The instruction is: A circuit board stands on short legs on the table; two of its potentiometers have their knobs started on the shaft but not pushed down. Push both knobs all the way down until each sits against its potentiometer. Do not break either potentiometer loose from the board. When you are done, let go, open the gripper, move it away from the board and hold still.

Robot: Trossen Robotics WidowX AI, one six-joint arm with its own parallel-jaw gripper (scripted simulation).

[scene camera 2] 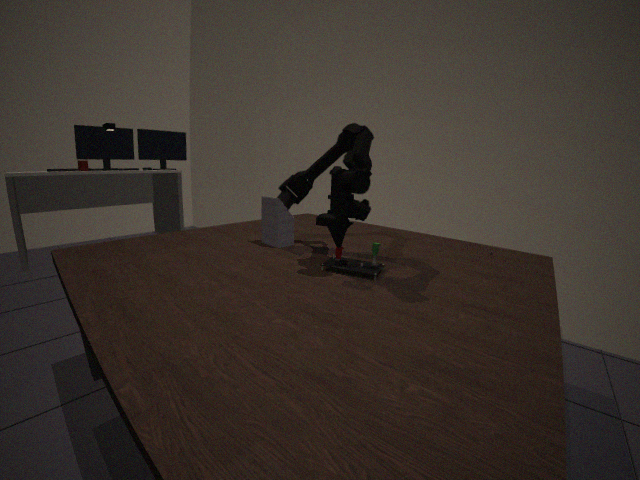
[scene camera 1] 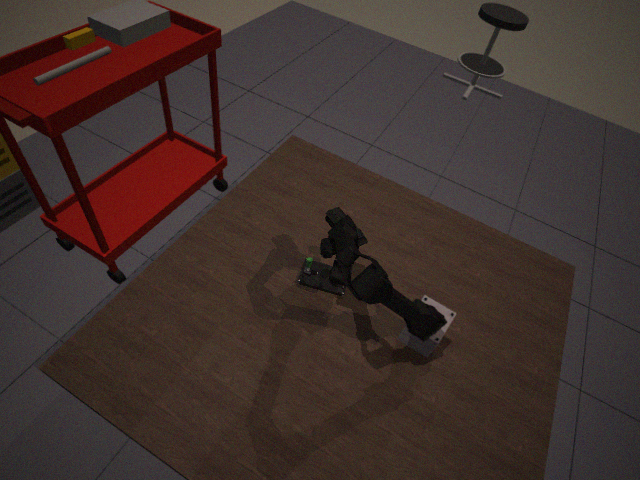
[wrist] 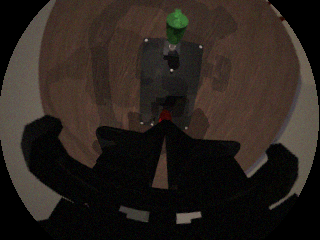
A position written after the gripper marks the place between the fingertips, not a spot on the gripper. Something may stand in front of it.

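The gripper (scene camera 2: 338,247) (wrist: 166,122) appears both from the scene camera and from the wrist.
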